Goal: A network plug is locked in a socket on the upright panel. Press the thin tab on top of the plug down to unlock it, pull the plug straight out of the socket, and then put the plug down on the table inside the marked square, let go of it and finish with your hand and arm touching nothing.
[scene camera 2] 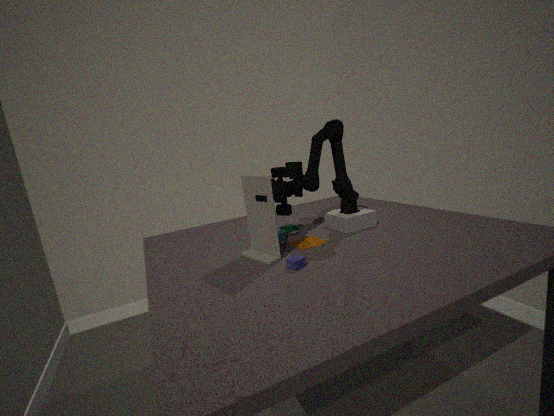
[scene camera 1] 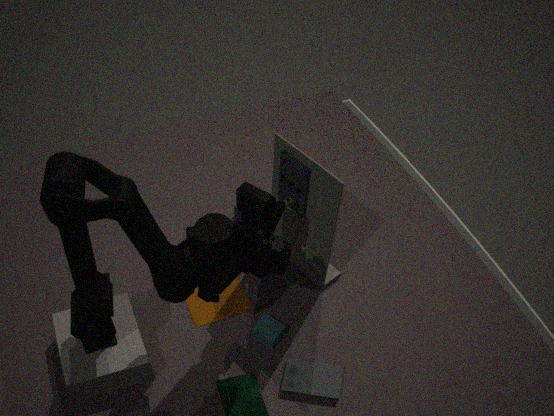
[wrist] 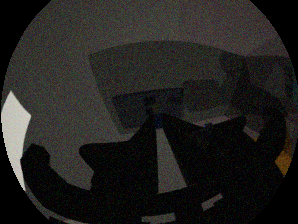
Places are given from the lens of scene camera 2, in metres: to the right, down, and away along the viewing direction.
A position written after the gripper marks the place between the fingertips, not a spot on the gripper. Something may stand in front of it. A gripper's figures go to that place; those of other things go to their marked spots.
gripper (scene camera 2: 269,196): -0.03, -0.04, 1.12
upright grey panel (scene camera 2: 258,195): -0.07, -0.04, 1.08
